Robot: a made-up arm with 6 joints. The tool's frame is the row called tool. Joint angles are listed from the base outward. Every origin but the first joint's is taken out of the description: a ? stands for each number. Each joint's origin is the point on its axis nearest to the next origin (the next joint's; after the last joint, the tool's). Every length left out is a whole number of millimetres.
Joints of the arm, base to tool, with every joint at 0 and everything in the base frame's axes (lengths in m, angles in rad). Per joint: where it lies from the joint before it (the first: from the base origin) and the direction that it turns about. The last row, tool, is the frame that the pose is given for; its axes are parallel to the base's.
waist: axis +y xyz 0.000 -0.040 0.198
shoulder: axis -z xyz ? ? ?
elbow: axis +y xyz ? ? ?
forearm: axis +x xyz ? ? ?
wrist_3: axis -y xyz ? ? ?
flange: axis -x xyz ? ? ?
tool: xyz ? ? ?
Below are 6 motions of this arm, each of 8 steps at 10 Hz.
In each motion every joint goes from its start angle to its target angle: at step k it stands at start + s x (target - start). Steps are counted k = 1, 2, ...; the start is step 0. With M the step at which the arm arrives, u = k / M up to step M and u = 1 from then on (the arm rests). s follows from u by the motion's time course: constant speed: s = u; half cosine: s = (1 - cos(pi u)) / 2; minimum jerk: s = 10 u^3 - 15 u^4 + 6 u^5.
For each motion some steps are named. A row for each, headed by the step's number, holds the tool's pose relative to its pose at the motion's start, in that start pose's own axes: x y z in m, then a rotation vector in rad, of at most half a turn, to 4 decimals.
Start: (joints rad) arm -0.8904 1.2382 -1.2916 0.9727 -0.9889 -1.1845
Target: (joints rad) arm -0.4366 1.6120 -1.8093 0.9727 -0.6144 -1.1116
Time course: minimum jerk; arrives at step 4
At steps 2, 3, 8:
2: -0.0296 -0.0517 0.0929 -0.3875 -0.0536 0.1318
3: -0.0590 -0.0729 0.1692 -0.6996 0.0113 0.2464
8: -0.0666 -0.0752 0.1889 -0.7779 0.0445 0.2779

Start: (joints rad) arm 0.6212 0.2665 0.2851 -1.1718 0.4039 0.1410
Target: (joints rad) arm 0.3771 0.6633 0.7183 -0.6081 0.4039 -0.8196
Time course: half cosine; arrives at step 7
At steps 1, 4, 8:
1: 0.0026 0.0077 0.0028 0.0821 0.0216 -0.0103
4: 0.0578 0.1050 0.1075 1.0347 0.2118 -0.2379
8: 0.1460 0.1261 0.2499 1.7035 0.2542 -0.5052

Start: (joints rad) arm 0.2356 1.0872 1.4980 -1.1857 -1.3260 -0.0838
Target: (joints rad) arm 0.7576 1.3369 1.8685 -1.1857 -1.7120 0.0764
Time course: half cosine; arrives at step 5
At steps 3, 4, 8:
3: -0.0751 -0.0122 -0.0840 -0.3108 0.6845 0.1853
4: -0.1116 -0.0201 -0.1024 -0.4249 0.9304 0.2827
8: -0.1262 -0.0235 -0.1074 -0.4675 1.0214 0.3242

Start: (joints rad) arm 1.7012 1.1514 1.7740 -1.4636 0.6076 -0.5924
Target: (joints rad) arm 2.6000 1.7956 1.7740 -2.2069 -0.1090 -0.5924
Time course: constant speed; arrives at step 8
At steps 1, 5, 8:
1: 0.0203 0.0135 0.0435 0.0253 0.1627 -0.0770
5: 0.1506 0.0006 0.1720 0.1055 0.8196 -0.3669
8: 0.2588 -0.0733 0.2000 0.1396 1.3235 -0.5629

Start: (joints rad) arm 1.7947 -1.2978 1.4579 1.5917 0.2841 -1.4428
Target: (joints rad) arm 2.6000 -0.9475 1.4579 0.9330 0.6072 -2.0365
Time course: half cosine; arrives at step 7
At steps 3, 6, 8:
3: -0.0923 0.0043 -0.0579 0.1237 -0.0383 -0.1626
6: -0.2247 0.0958 -0.1572 0.3213 -0.0881 -0.4050
8: -0.2343 0.1088 -0.1666 0.3406 -0.0928 -0.4273

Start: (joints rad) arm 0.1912 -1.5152 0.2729 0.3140 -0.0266 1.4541
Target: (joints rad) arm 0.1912 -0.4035 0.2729 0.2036 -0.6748 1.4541
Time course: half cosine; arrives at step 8
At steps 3, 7, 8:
3: 0.1018 0.0167 0.0599 0.0982 0.3157 0.0654
7: 0.3149 0.0216 0.0264 0.5108 0.9034 0.2008
8: 0.3244 0.0219 0.0190 0.5431 0.9324 0.2071

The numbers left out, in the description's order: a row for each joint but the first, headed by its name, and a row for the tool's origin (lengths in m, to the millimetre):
shoulder: 0.039 0.000 -0.081
elbow: -0.091 0.129 0.000
forearm: -0.110 0.000 -0.292
wrist_3: 0.000 0.133 -0.159
flange: -0.017 0.000 0.225
tool: 0.000 -0.117 -0.123

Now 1 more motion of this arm.
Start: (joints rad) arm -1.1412 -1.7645 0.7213 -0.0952 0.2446 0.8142
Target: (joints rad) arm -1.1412 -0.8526 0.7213 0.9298 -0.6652 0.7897
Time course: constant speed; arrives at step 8
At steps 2, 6, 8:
2: 0.0744 0.0359 0.0459 0.3871 0.3127 0.0038
6: 0.2366 0.1065 0.0919 1.2747 0.5887 0.0275
8: 0.3333 0.1339 0.1128 1.7195 0.5053 0.0245

